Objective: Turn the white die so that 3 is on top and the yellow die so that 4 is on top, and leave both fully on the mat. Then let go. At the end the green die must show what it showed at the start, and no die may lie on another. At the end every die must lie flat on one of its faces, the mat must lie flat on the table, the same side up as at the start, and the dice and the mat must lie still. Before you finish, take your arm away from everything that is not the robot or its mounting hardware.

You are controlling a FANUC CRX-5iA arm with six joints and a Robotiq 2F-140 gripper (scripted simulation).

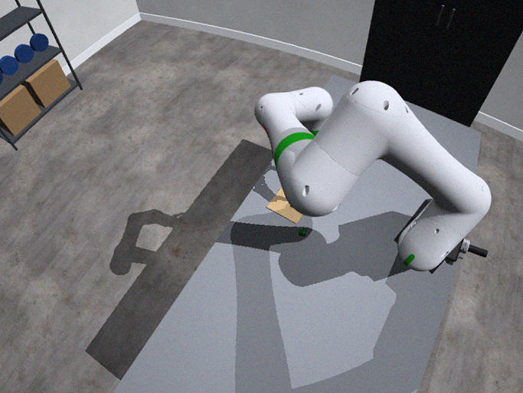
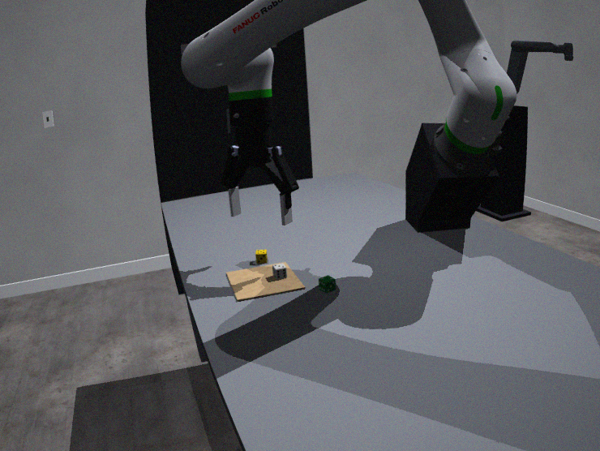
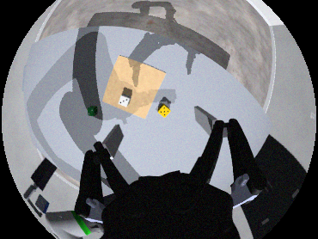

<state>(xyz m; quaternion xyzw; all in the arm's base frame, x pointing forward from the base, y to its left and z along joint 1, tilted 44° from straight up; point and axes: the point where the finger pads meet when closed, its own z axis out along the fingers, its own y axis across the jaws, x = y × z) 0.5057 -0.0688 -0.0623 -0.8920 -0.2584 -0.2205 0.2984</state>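
The yellow die lies 20 mm to the right of my hand and 110 mm below it. Round my hand: white die: 10 mm behind, 80 mm to the left, 100 mm below; then tan mat: 20 mm ahead, 80 mm to the left, 120 mm below; then green die: 80 mm behind, 180 mm to the left, 110 mm below.
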